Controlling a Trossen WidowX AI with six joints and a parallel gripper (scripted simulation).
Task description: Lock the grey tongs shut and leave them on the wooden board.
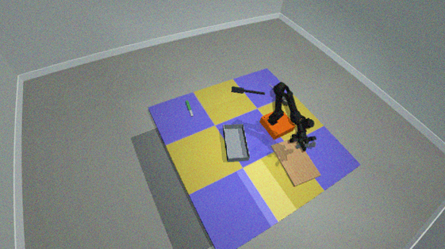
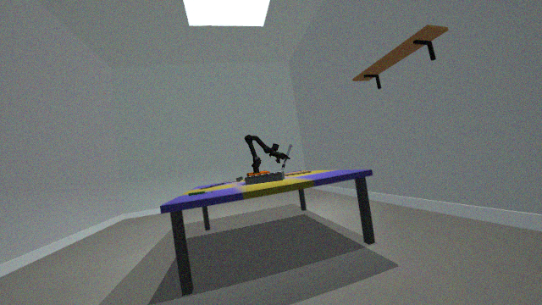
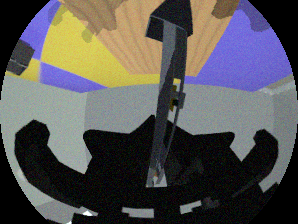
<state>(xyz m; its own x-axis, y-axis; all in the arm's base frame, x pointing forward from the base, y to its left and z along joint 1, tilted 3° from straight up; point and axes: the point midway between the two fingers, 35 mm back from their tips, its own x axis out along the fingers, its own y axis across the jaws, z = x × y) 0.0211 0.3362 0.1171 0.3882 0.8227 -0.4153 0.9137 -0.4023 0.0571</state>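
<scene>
Now: gripper tip 1 cm to the left of the wooden board and 16 cm above it. From my gripper tip the other things lie so: black spatula (10 cm behind, 81 cm to the right, 16 cm below); then dark roasting tin (33 cm ahead, 37 cm to the right, 13 cm below).
</scene>
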